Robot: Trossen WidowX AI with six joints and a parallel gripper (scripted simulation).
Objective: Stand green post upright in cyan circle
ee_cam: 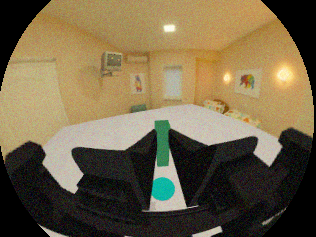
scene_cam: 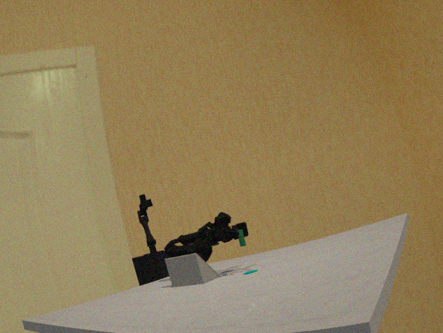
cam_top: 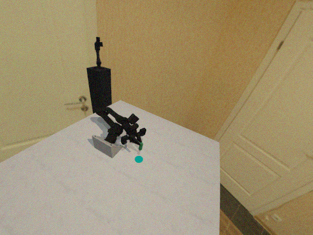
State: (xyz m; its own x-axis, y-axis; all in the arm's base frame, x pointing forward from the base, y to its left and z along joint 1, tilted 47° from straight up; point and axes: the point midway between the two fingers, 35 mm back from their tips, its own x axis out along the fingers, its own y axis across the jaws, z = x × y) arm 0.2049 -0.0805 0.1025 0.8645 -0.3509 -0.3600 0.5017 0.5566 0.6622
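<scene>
My gripper tip is now 17 cm above the cyan circle. The rest, counted from my gripper tip: green post: 2 cm below.
</scene>
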